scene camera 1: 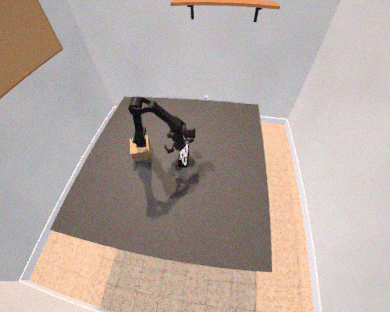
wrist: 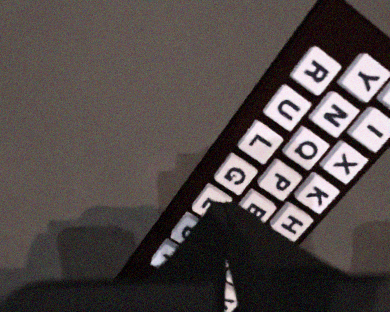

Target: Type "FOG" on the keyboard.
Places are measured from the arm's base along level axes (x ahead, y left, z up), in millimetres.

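Where they show: gripper, fingertip midpoint: point(scene camera 1: 180, 150) point(wrist: 222, 212); arm's base, link origin: point(scene camera 1: 141, 143).
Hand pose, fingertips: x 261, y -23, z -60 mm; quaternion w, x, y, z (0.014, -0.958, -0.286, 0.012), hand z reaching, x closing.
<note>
Things, the pixels of their top centre, and the offset from my fingertips. Level surfaces: height alone.
- keyboard, top centre: point(wrist: 249, 218) point(scene camera 1: 183, 153) dx +22, dy -6, dz -26 mm
- G key, top centre: point(wrist: 236, 175) dx +4, dy +8, dz -26 mm
- F key, top centre: point(wrist: 169, 261) dx +2, dy -47, dz -26 mm
- partly covered E key, top centre: point(wrist: 212, 206) dx +4, dy -10, dz -26 mm
- dark table top, surface height: dz -43 mm
The keyboard point(scene camera 1: 184, 156) point(wrist: 327, 30) is a dark slab with white letter keys, lying slanted in the wrist view. The G key point(wrist: 236, 176) shows fully, just up and left of the fingertips. The F key point(wrist: 162, 253) shows partly at the lower left, cut off by the dark fingers. The O key does not show in the wrist view; the fingers cover that end of the keyboard. My gripper point(scene camera 1: 181, 147) point(wrist: 222, 212) is shut and empty, with its tips over the keyboard beside the partly covered E key point(wrist: 211, 199). Whether the tips touch a key, I cannot tell.
The arm's base stands on a wooden block point(scene camera 1: 140, 150) left of the keyboard. The dark table top point(scene camera 1: 215, 225) carries shadows of the arm. Beyond its edges lie a tan tiled floor point(scene camera 1: 285, 200) and pale walls. An orange shelf point(scene camera 1: 225, 4) hangs on the back wall.
</note>
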